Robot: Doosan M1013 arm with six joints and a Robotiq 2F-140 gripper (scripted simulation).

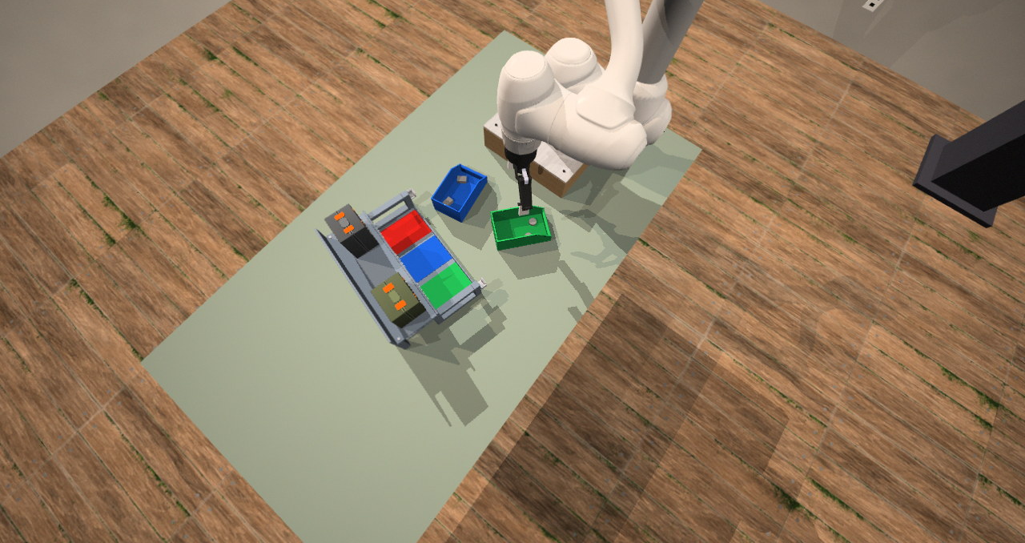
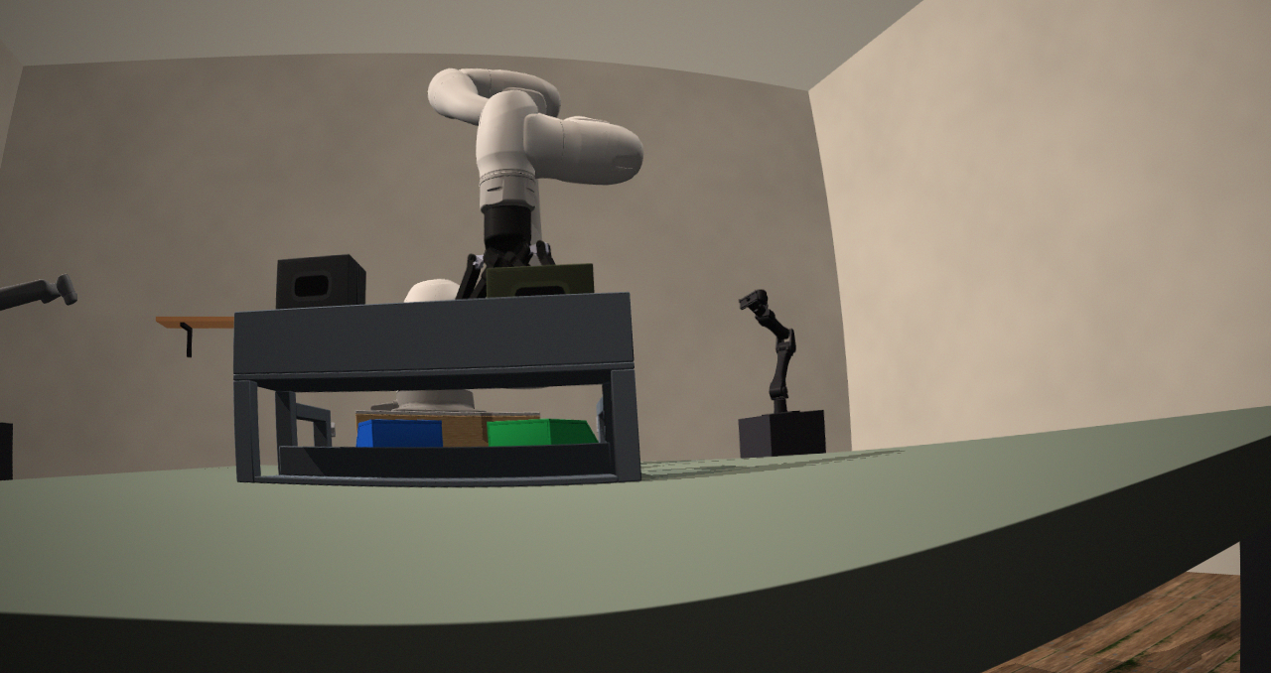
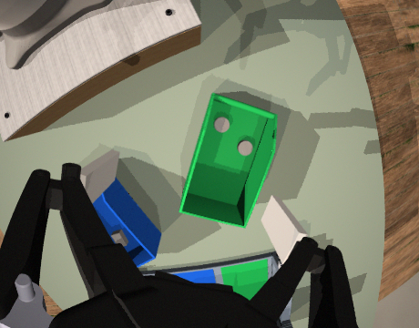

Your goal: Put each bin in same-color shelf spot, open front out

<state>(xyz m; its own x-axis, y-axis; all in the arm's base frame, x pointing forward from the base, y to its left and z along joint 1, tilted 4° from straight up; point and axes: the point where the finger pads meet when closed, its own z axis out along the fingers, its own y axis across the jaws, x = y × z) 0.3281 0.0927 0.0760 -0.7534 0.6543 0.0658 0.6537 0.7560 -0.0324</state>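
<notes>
Right now the green bin is 15 cm below my hand, 4 cm to the left of it and 3 cm ahead of it. Round my hand: black box 37 cm ahead, 28 cm to the right, 2 cm below; then olive box 43 cm ahead, 5 cm to the right, 4 cm below; then blue bin 19 cm to the right, 15 cm below, 5 cm ahead.
</notes>
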